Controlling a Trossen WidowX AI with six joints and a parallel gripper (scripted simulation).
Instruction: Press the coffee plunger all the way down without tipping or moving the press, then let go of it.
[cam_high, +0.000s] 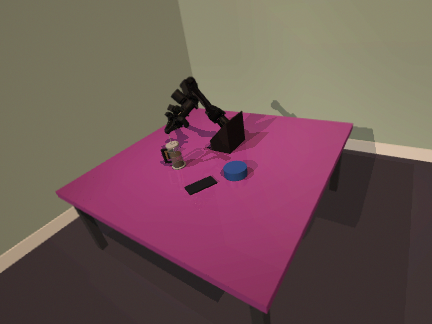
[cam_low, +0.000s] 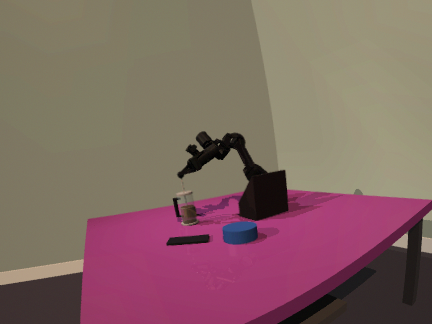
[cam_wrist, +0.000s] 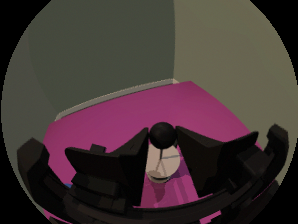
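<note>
The glass coffee press is 1 cm to the right of my gripper tip and 12 cm below it. Also, from my gripper tip: blue round puck 8 cm behind, 35 cm to the left, 21 cm below.
</note>
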